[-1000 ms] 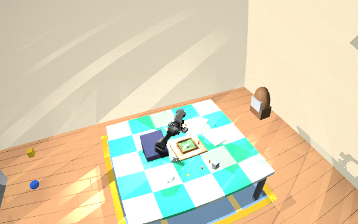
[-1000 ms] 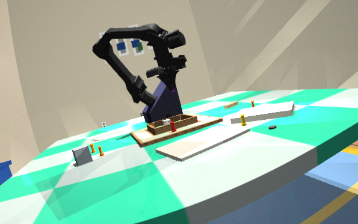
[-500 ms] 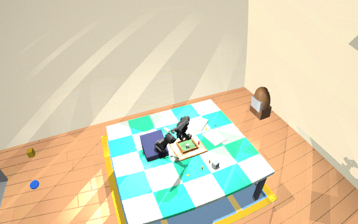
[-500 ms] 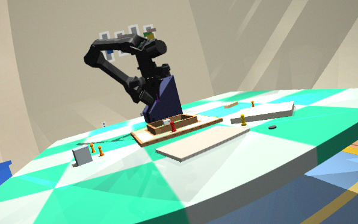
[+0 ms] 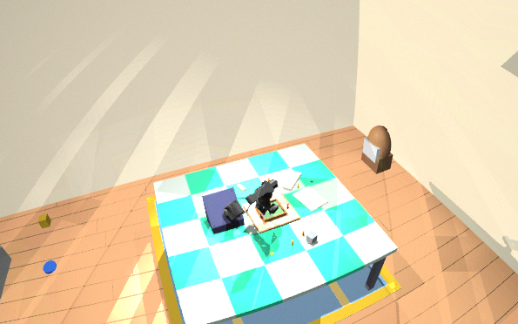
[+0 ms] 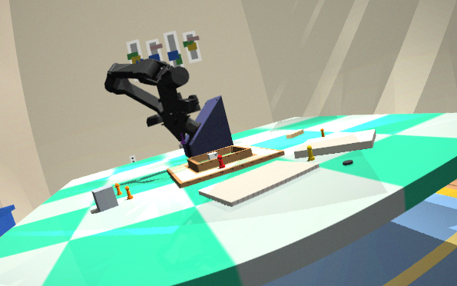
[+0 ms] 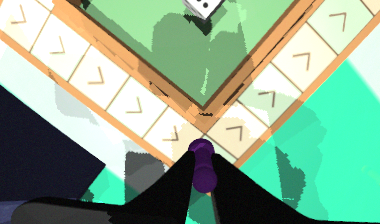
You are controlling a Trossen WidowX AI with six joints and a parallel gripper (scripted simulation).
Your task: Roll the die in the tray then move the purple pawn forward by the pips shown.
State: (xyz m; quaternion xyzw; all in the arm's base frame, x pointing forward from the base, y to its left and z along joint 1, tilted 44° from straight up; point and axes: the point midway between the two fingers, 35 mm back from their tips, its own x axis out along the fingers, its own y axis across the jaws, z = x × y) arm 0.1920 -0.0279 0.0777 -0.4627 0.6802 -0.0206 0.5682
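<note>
The white die lies 8 cm ahead of my gripper tip, 7 cm to the left of it and 6 cm below it. The rest, counted from my gripper tip: grey block: 22 cm ahead, 24 cm to the right, 7 cm below; then purple pawn: 1 cm above; then red pawn: 19 cm ahead, 7 cm to the left, 6 cm below.
</note>
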